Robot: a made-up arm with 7 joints.
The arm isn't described. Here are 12 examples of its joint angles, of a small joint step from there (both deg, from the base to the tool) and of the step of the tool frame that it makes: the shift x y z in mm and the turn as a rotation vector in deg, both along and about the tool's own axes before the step.
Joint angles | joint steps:
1: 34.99 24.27 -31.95 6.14 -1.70 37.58 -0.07 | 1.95 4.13 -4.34 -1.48 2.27 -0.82 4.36
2: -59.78 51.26 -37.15 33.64 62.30 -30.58 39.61 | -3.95 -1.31 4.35 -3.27 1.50 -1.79 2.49
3: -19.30 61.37 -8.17 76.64 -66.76 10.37 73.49 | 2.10 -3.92 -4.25 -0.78 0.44 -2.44 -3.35
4: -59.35 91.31 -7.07 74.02 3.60 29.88 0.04 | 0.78 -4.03 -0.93 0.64 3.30 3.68 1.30
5: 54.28 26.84 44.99 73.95 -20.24 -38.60 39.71 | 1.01 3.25 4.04 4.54 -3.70 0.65 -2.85
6: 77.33 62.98 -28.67 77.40 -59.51 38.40 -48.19 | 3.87 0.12 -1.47 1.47 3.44 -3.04 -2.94
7: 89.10 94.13 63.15 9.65 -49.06 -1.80 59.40 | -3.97 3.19 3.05 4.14 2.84 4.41 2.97
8: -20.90 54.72 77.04 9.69 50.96 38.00 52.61 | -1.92 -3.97 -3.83 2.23 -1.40 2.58 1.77
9: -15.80 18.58 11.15 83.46 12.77 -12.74 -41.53 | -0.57 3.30 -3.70 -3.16 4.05 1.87 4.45
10: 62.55 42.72 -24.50 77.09 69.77 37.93 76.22 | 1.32 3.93 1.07 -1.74 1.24 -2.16 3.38
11: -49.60 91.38 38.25 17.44 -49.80 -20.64 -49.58 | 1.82 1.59 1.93 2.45 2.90 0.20 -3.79
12: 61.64 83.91 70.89 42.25 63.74 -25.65 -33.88 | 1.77 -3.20 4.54 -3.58 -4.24 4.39 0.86
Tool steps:
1: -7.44 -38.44 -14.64 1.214 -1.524 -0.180
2: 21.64 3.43 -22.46 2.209 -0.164 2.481
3: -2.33 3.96 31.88 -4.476 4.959 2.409
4: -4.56 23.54 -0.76 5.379 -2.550 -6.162
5: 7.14 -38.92 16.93 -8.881 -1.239 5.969
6: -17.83 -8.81 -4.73 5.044 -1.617 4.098
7: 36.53 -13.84 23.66 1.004 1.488 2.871
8: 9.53 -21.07 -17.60 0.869 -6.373 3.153
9: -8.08 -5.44 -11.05 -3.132 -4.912 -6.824
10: 25.51 20.08 19.34 -3.901 1.107 0.550
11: -17.12 -23.74 -6.64 2.825 -3.129 9.788
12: -3.26 -37.51 -2.61 -4.009 -2.967 6.362
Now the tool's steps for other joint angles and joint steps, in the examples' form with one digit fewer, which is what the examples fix.
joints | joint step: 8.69 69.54 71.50 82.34 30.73 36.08 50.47 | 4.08 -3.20 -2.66 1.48 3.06 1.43 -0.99
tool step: 1.3 3.3 -20.4 4.82 2.87 -1.45
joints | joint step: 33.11 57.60 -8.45 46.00 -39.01 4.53 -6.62 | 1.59 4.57 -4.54 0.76 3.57 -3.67 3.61
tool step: 0.1 -21.2 -15.9 -1.60 3.82 -2.37
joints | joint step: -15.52 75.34 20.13 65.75 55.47 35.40 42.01 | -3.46 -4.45 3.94 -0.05 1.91 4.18 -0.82
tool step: -8.9 -8.1 -36.4 8.36 -1.21 -1.25
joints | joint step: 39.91 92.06 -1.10 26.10 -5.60 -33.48 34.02 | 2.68 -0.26 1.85 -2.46 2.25 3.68 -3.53
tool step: 11.7 -4.0 -14.1 7.40 -2.84 8.17
